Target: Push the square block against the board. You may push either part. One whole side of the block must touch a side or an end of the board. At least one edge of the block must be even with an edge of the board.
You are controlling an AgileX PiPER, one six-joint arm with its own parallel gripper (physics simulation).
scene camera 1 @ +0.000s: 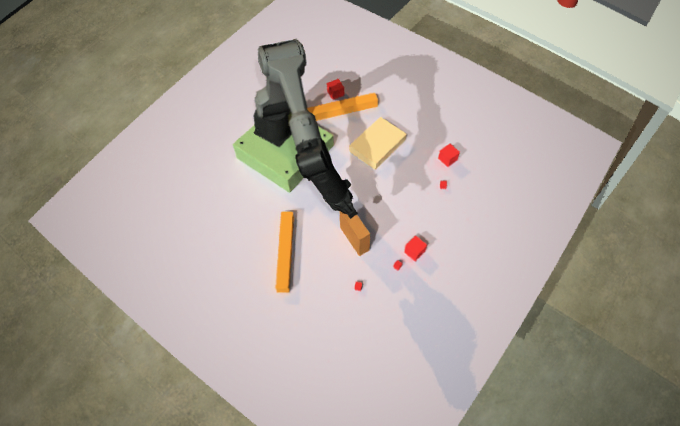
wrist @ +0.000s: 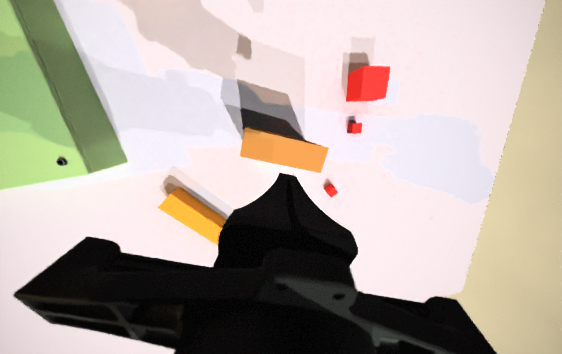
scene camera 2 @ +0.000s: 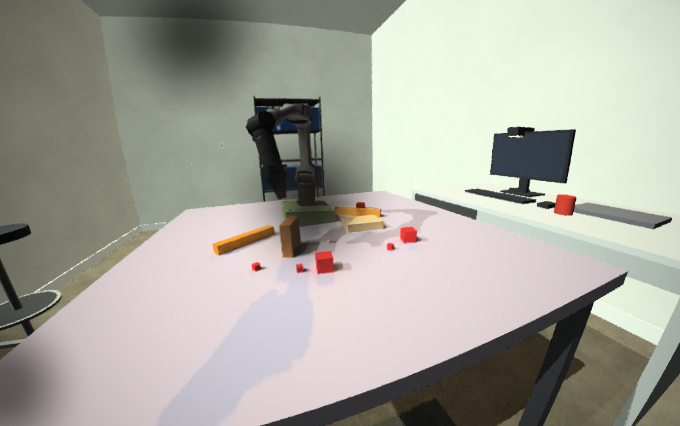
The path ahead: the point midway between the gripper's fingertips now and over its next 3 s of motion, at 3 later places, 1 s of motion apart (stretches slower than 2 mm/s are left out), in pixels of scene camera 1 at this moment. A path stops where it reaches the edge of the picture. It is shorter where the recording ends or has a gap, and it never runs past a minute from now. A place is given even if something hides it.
The gripper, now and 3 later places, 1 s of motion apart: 347, 209; 332, 236; 350, 227; 355, 239
